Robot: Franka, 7 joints.
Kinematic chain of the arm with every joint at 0, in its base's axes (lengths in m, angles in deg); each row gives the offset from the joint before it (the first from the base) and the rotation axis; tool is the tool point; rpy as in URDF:
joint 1: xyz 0 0 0.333 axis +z
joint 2: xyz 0 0 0 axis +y
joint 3: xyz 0 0 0.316 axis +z
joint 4: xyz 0.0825 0 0 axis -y
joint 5: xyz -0.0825 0 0.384 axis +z
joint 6: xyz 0 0 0 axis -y
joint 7: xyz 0.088 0 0 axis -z
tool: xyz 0 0 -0.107 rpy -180 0 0
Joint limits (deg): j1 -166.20..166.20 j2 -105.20..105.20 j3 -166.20..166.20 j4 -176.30..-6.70 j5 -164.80..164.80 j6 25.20..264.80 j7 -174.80..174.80
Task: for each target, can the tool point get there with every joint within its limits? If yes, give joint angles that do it. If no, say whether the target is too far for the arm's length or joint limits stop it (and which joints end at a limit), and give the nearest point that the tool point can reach.
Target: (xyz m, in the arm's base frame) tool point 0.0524 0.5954 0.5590
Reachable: yes | joints 71.26 6.10 5.40 -113.09 131.68 81.28 -49.39
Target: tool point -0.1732 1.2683 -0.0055
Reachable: no: too far | nearest point -0.1122 0.8218 0.1137 | short by 0.466 m
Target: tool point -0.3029 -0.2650 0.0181
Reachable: yes | joints 116.98 -75.77 123.95 -135.51 102.45 116.37 -103.74
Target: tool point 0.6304 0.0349 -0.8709
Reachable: no: too far | nearest point 0.4510 0.0250 -0.3334 | short by 0.567 m
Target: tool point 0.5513 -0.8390 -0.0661
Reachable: no: too far | nearest point 0.4378 -0.6662 0.0161 | short by 0.222 m
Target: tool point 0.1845 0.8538 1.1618
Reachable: no: too far | nearest point 0.1314 0.6083 0.9235 | short by 0.346 m
